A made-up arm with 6 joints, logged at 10 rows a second.
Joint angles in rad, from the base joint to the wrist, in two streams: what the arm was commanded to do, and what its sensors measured. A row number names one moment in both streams.
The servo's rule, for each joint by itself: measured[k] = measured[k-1] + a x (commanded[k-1-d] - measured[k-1]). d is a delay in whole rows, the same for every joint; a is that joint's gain. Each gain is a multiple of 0.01, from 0.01 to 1. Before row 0 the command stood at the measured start. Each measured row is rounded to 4 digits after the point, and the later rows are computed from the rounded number. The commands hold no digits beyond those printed.
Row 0, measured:
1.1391, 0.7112, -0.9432, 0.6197, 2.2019, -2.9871
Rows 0 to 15, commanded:
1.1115, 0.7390, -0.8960, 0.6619, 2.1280, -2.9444
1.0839, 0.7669, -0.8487, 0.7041, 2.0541, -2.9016
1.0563, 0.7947, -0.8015, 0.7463, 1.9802, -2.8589
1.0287, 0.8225, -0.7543, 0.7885, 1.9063, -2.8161
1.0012, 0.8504, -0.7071, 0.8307, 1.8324, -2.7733
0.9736, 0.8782, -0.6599, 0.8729, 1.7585, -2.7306
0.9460, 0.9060, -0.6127, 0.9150, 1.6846, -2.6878
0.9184, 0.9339, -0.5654, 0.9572, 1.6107, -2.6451
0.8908, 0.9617, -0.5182, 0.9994, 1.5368, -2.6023
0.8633, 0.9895, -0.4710, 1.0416, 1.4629, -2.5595
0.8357, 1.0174, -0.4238, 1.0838, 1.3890, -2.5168
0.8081, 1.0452, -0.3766, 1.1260, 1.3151, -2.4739
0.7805, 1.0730, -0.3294, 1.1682, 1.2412, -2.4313
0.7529, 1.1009, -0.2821, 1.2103, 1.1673, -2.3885
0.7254, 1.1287, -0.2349, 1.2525, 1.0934, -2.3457
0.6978, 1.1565, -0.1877, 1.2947, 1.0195, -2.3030
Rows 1 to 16, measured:
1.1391, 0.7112, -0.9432, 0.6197, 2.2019, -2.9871
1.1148, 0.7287, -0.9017, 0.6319, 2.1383, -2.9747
1.0876, 0.7528, -0.8551, 0.6528, 2.0659, -2.9535
1.0601, 0.7792, -0.8079, 0.6799, 1.9922, -2.9261
1.0325, 0.8065, -0.7607, 0.7114, 1.9183, -2.8942
1.0050, 0.8342, -0.7135, 0.7460, 1.8444, -2.8591
0.9774, 0.8619, -0.6663, 0.7828, 1.7705, -2.8218
0.9498, 0.8897, -0.6191, 0.8211, 1.6966, -2.7829
0.9222, 0.9175, -0.5718, 0.8606, 1.6227, -2.7429
0.8946, 0.9453, -0.5246, 0.9009, 1.5488, -2.7021
0.8671, 0.9731, -0.4774, 0.9417, 1.4749, -2.6607
0.8395, 1.0010, -0.4302, 0.9829, 1.4010, -2.6190
0.8119, 1.0288, -0.3830, 1.0244, 1.3271, -2.5769
0.7843, 1.0566, -0.3358, 1.0661, 1.2532, -2.5347
0.7567, 1.0845, -0.2885, 1.1079, 1.1793, -2.4923
0.7292, 1.1123, -0.2413, 1.1498, 1.1054, -2.4498
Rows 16 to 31, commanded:
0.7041, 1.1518, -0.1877, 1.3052, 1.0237, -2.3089
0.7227, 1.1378, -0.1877, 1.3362, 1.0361, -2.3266
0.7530, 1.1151, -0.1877, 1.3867, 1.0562, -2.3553
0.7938, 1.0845, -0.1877, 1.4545, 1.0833, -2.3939
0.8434, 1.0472, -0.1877, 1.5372, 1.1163, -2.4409
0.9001, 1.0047, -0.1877, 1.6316, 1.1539, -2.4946
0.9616, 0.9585, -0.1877, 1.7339, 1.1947, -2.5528
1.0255, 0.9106, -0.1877, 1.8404, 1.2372, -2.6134
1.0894, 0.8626, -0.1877, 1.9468, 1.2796, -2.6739
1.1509, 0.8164, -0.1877, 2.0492, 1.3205, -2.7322
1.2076, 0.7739, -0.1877, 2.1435, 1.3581, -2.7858
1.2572, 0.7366, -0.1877, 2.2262, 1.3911, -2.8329
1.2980, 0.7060, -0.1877, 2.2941, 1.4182, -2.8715
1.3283, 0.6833, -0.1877, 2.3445, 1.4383, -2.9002
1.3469, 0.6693, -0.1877, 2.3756, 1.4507, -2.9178
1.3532, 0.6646, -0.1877, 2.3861, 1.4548, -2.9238
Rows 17 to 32, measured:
0.7016, 1.1401, -0.1941, 1.1918, 1.0315, -2.4072
0.7038, 1.1475, -0.1885, 1.2247, 1.0248, -2.3787
0.7204, 1.1414, -0.1878, 1.2570, 1.0345, -2.3636
0.7491, 1.1248, -0.1877, 1.2946, 1.0532, -2.3612
0.7884, 1.0994, -0.1877, 1.3410, 1.0791, -2.3707
0.8368, 1.0665, -0.1877, 1.3979, 1.1111, -2.3911
0.8925, 1.0276, -0.1877, 1.4657, 1.1479, -2.4211
0.9533, 0.9841, -0.1877, 1.5435, 1.1881, -2.4593
1.0168, 0.9378, -0.1877, 1.6296, 1.2303, -2.5040
1.0807, 0.8904, -0.1877, 1.7216, 1.2727, -2.5533
1.1425, 0.8438, -0.1877, 1.8166, 1.3138, -2.6052
1.1998, 0.7998, -0.1877, 1.9114, 1.3519, -2.6576
1.2503, 0.7600, -0.1877, 2.0027, 1.3856, -2.7084
1.2923, 0.7260, -0.1877, 2.0872, 1.4136, -2.7557
1.3240, 0.6991, -0.1877, 2.1618, 1.4348, -2.7976
1.3442, 0.6803, -0.1877, 2.2238, 1.4485, -2.8325

